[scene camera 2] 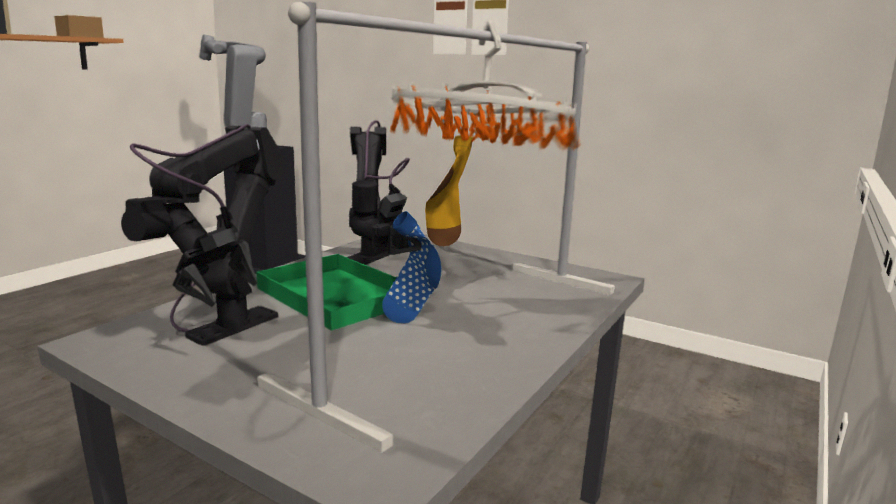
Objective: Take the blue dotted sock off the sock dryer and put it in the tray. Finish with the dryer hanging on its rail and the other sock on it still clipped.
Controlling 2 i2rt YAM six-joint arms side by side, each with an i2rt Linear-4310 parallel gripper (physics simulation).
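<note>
The blue dotted sock (411,282) is off the dryer and hangs bent from my left gripper (416,243), which is shut on its upper part. Its toe overlaps the right corner of the green tray (360,315) in the picture; I cannot tell whether they touch. The sock dryer (482,99), a pale frame with orange clips, hangs by its hook on the rail (407,24). The yellow sock (446,208) with a brown toe hangs from a clip under it. My right gripper (218,275) is open and empty, left of the tray.
The near rail post (311,188) stands in front of the tray, on a pale foot (357,426). The far post (568,188) stands at the right on another foot (588,283). The grey table's (438,388) edge runs along the front and right.
</note>
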